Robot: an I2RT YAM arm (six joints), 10 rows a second.
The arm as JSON. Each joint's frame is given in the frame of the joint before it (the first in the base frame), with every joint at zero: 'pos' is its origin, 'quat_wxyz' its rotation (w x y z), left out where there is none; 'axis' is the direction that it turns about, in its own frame. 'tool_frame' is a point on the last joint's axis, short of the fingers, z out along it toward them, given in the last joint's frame.
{
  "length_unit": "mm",
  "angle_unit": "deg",
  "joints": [
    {
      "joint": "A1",
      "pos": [
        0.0,
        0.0,
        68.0
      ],
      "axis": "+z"
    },
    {
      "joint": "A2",
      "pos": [
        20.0,
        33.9,
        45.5
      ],
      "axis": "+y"
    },
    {
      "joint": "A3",
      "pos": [
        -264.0,
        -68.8,
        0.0
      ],
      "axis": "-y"
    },
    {
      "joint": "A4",
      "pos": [
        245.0,
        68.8,
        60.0
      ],
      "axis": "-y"
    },
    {
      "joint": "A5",
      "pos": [
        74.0,
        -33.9,
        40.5
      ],
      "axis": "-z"
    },
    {
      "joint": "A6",
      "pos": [
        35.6,
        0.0,
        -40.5
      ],
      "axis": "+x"
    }
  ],
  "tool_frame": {
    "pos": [
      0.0,
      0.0,
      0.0
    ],
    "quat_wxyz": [
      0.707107,
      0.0,
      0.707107,
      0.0
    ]
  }
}
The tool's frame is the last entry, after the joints.
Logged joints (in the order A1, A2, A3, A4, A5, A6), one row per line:
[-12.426 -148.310 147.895 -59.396 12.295 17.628]
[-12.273 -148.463 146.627 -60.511 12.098 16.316]
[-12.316 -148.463 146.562 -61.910 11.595 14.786]
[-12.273 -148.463 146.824 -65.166 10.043 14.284]
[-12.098 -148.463 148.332 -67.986 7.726 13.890]
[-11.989 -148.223 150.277 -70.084 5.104 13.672]
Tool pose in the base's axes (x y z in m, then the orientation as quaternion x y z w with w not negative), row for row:
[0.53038 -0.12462 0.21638 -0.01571 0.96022 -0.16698 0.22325]
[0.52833 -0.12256 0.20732 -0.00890 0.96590 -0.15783 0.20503]
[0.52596 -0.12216 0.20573 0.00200 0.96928 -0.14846 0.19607]
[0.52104 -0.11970 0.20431 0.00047 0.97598 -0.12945 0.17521]
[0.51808 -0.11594 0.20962 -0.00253 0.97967 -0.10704 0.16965]
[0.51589 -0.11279 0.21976 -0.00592 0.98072 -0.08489 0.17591]
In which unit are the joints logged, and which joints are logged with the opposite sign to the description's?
The joints are logged in degrees. Opposite sign: A2, A6.
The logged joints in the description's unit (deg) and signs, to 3 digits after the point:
[-12.426 148.310 147.895 -59.396 12.295 -17.628]
[-12.273 148.463 146.627 -60.511 12.098 -16.316]
[-12.316 148.463 146.562 -61.910 11.595 -14.786]
[-12.273 148.463 146.824 -65.166 10.043 -14.284]
[-12.098 148.463 148.332 -67.986 7.726 -13.890]
[-11.989 148.223 150.277 -70.084 5.104 -13.672]

